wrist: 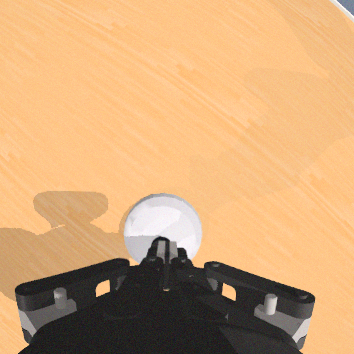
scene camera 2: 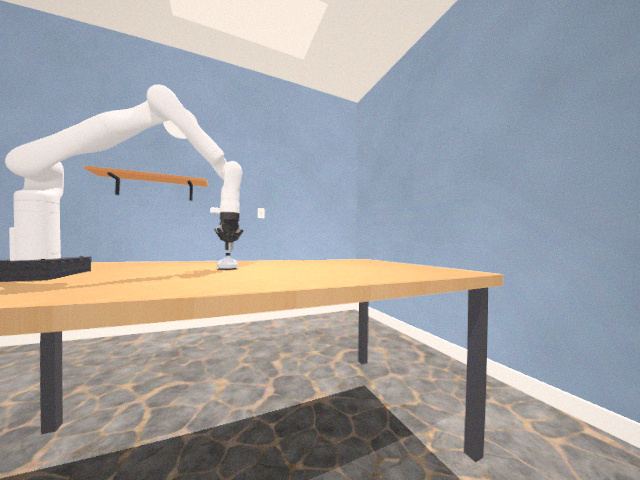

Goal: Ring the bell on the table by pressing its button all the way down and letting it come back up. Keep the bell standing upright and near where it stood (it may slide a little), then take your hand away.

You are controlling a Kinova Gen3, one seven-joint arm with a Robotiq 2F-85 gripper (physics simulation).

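Where they show: gripper, fingertip midpoint: (wrist: 166, 252) (scene camera 2: 228, 251); arm's base, link origin: (scene camera 2: 38, 259).
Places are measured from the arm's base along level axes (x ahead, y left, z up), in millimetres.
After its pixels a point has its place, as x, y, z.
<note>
A white domed bell (scene camera 2: 226, 264) @[538, -21, -26] (wrist: 162, 220) @[535, 33, -6] stands upright on the wooden table (scene camera 2: 320, 273) @[845, -233, -48] (wrist: 150, 100) @[453, 129, -48]. Its small black button (scene camera 2: 227, 254) @[543, 8, 12] (wrist: 161, 240) is on top; in the wrist view the fingertips cover most of it. My gripper (scene camera 2: 228, 249) @[549, 19, 24] (wrist: 166, 252) @[549, 19, 24] is shut and empty, pointing straight down. Its closed fingertips are directly above the button, very close to it; whether they touch it I cannot tell. In the wrist view the fingers overlap the lower part of the bell.
The robot's dark base (scene camera 2: 46, 269) @[83, -136, -19] sits on the table at the left. An orange wall shelf (scene camera 2: 147, 176) hangs on the blue wall behind the arm. A white switch plate (scene camera 2: 261, 212) is on the wall. The table's right end (scene camera 2: 493, 280) @[1435, -529, -68] is well away from the bell.
</note>
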